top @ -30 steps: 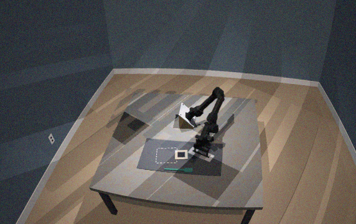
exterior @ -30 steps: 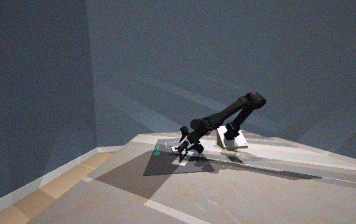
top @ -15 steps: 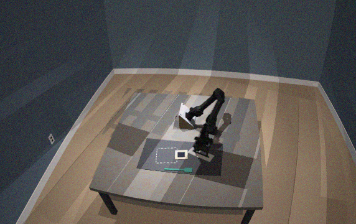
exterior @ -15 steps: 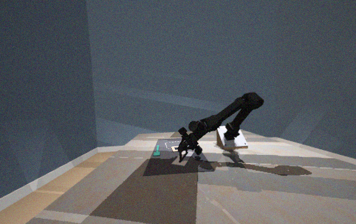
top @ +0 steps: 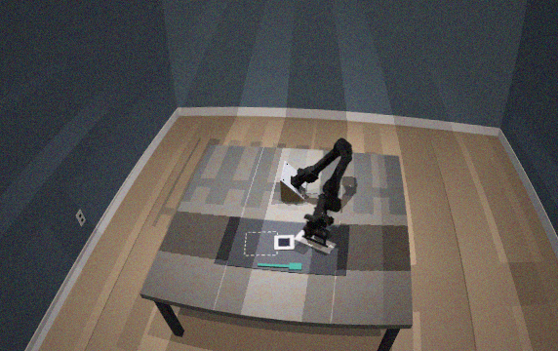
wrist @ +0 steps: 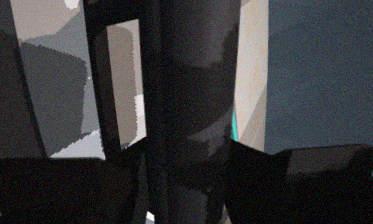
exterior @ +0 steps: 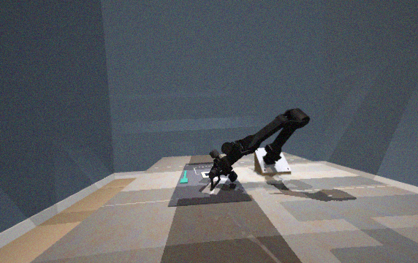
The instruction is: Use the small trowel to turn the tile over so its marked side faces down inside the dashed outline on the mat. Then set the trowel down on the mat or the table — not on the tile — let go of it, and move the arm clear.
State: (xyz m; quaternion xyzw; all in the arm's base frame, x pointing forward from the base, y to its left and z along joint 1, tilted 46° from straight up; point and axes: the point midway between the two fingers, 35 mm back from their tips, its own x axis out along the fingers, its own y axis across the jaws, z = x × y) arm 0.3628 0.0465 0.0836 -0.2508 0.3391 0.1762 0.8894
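The tile is 120 mm to the right of my gripper tip and 40 mm below it. From my gripper tip the other things lie so: dark mat (10 mm ahead, 120 mm to the right, 70 mm below); teal bar (150 mm ahead, 110 mm to the right, 40 mm below).
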